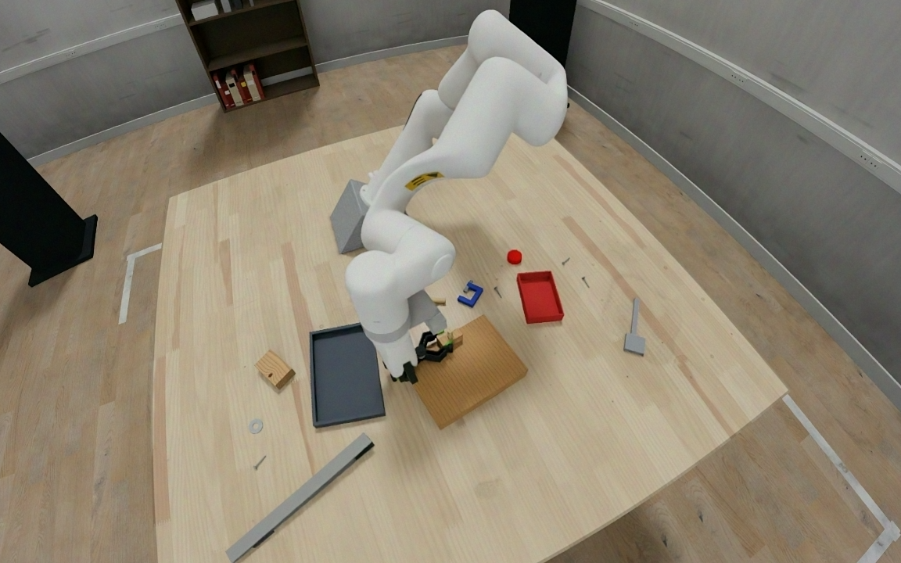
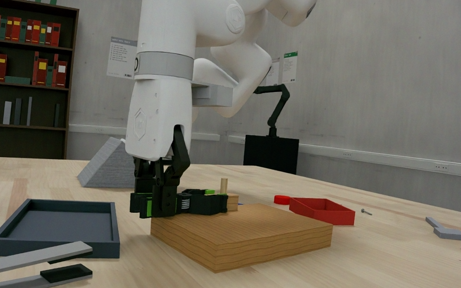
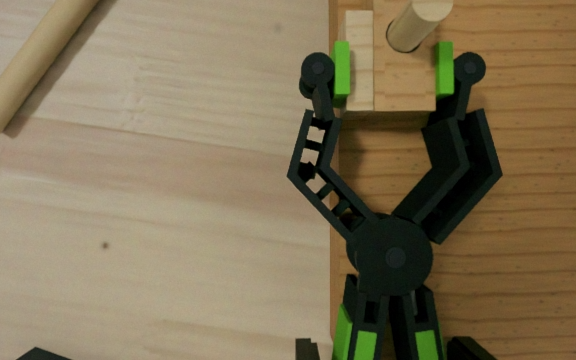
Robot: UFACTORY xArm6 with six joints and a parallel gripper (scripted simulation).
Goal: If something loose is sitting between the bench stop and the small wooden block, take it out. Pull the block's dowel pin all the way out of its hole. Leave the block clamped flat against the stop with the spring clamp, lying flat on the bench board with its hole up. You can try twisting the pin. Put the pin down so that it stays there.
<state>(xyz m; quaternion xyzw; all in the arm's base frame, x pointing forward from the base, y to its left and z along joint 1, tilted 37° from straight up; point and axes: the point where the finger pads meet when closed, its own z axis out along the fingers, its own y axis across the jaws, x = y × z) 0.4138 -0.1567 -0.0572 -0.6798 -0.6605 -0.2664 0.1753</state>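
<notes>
Now: the dowel pin 11 cm to the left of my hand. From my hand the other things lie so: grey tray 6 cm behind, 10 cm to the right, 5 cm below; then bench board 6 cm ahead, 10 cm to the left, 3 cm below; then small wooden block 11 cm to the left, 1 cm below.
</notes>
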